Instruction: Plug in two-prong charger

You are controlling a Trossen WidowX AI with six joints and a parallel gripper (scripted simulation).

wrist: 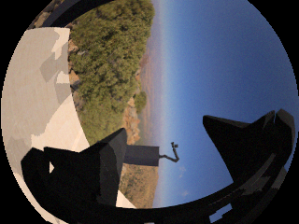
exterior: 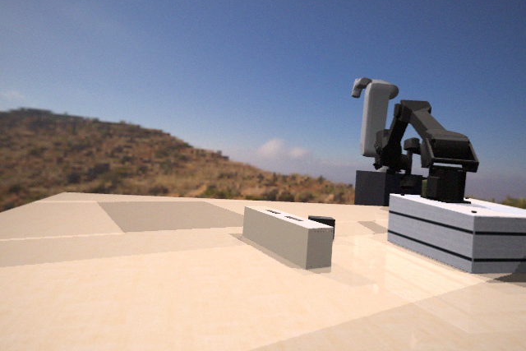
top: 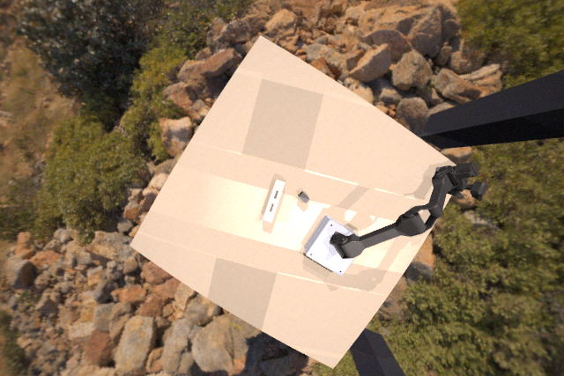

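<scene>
Right now the black two-prong charger is 67 cm ahead of my gripper tip, 35 cm to the left of it and 15 cm below it.
</scene>
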